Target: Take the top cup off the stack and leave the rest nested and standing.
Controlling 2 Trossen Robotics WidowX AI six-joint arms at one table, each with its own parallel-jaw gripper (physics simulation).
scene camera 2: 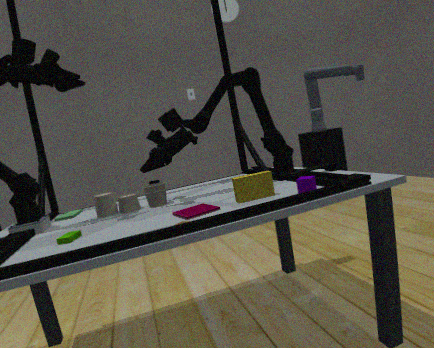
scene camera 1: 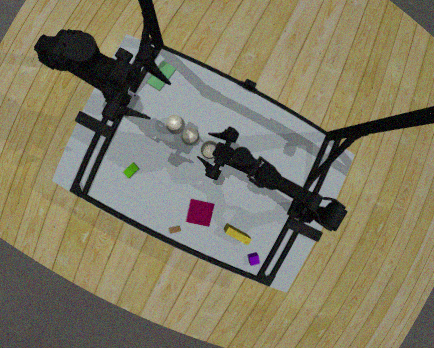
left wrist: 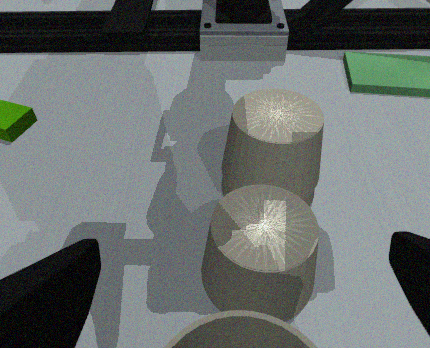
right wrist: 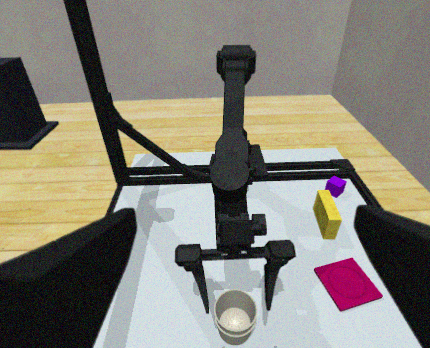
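Pixels of known places: left gripper, between the fingertips: (scene camera 2: 141, 171) (scene camera 1: 202, 145) (left wrist: 245, 249) (right wrist: 238, 312); right gripper, between the fingertips: (scene camera 2: 82, 80) (scene camera 1: 160, 101) (right wrist: 245, 217); left arm's base, origin of its link: (scene camera 2: 284, 171) (scene camera 1: 302, 208); right arm's base, origin of its link: (scene camera 2: 29, 221) (scene camera 1: 122, 100) (left wrist: 242, 11).
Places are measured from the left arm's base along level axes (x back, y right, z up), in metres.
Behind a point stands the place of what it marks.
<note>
An upright stack of nested beige cups (scene camera 1: 209, 149) @[x -0.476, y 0.065, z 0.002 m] (scene camera 2: 156, 195) (right wrist: 235, 318) @[x -0.467, y 0.058, z 0.001 m] stands near the table's middle. Its open rim shows at the bottom of the left wrist view; how many cups it holds cannot be told. My left gripper (scene camera 1: 204, 145) @[x -0.507, y 0.062, z 0.104 m] (scene camera 2: 144, 169) @[x -0.507, y 0.062, z 0.104 m] (left wrist: 245, 249) @[x -0.507, y 0.062, z 0.104 m] (right wrist: 238, 312) @[x -0.507, y 0.062, z 0.104 m] is open and empty, tilted downward above the stack, its fingertips apart on either side in scene camera 1. My right gripper (scene camera 1: 159, 100) @[x -0.633, y 0.086, z 0.435 m] (scene camera 2: 83, 82) @[x -0.633, y 0.086, z 0.435 m] is open and empty, high over the table at the left.
Two overturned beige shapes, a taller (scene camera 1: 175, 123) @[x -0.638, y 0.100, z 0.050 m] (scene camera 2: 105, 205) @[x -0.645, y 0.067, z 0.017 m] (left wrist: 277, 117) @[x -0.640, y 0.101, z 0.051 m] and a shorter (scene camera 1: 190, 135) @[x -0.567, y 0.082, z 0.031 m] (scene camera 2: 129, 203) @[x -0.568, y 0.050, z 0.008 m] (left wrist: 265, 230) @[x -0.565, y 0.083, z 0.031 m], stand in line beside the stack. A magenta pad (scene camera 1: 200, 212) @[x -0.404, y -0.186, z -0.013 m] (right wrist: 348, 284) @[x -0.412, y -0.188, z -0.013 m], yellow block (scene camera 1: 237, 234) @[x -0.238, y -0.201, z 0.048 m], purple cube (scene camera 1: 254, 259) @[x -0.112, y -0.283, z 0.019 m], lime block (scene camera 1: 131, 170) @[x -0.736, y -0.143, z -0.006 m] and green slab (scene camera 1: 161, 76) lie around.
</note>
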